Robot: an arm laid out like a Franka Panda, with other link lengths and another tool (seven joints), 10 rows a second.
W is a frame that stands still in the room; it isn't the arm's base.
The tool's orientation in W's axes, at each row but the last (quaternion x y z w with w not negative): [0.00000, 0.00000, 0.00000, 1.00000]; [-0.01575, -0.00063, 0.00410, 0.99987]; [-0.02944, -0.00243, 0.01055, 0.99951]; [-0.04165, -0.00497, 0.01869, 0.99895]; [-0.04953, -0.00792, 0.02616, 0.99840]
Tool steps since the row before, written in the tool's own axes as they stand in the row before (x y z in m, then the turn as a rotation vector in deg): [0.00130, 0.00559, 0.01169, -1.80, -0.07, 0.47]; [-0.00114, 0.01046, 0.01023, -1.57, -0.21, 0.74]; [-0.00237, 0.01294, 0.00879, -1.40, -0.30, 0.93]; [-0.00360, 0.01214, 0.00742, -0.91, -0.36, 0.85]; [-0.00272, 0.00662, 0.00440, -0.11, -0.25, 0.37]
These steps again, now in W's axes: [0.00130, 0.00559, 0.01169, -1.80, -0.07, 0.47]; [-0.00124, 0.01077, 0.00989, -1.57, -0.20, 0.74]; [-0.00269, 0.01338, 0.00800, -1.40, -0.27, 0.94]; [-0.00413, 0.01257, 0.00635, -0.91, -0.32, 0.87]; [-0.00314, 0.00687, 0.00368, -0.10, -0.22, 0.39]
